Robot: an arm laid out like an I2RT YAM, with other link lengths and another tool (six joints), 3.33 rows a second.
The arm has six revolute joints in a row. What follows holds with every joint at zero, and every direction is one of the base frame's.
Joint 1 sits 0.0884 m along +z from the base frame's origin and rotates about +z.
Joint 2 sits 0.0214 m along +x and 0.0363 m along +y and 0.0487 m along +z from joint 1 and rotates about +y.
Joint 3 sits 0.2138 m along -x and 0.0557 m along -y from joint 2 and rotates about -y.
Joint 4 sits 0.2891 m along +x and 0.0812 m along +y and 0.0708 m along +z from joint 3 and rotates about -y.
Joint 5 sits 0.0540 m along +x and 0.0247 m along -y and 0.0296 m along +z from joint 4 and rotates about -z.
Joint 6 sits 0.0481 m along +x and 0.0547 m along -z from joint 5 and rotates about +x.
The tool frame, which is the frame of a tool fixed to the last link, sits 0.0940 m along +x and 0.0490 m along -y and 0.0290 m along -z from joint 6; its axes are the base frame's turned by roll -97.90, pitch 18.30 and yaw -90.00 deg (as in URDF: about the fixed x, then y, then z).
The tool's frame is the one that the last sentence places.
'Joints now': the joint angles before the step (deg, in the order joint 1, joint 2, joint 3, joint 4, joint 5, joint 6). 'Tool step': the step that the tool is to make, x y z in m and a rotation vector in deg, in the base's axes. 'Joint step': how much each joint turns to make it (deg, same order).
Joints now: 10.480, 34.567, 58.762, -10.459, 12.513, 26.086
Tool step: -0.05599, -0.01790, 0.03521, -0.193, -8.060, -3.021
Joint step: 0.003, -10.536, -0.022, -2.009, 2.364, -2.580
